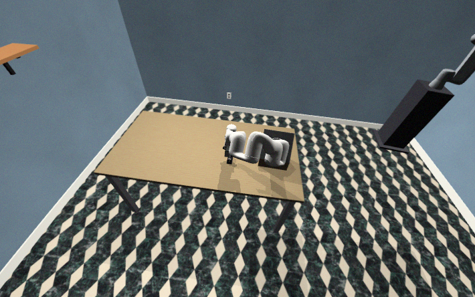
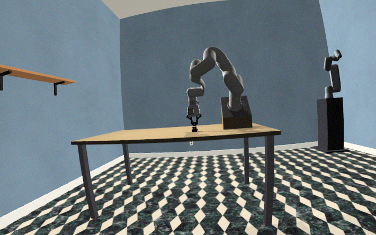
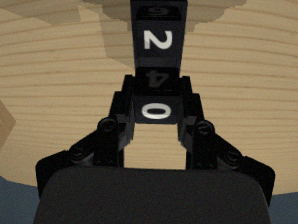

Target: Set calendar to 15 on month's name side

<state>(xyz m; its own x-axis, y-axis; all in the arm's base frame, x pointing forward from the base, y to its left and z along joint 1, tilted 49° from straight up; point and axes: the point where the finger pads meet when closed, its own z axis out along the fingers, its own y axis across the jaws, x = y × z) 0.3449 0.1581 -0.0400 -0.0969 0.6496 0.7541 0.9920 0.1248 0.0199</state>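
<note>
Right now my hand is 10 mm above the black digit cube. Round my hand: black cube (50 mm below, 30 mm to the left).
</note>
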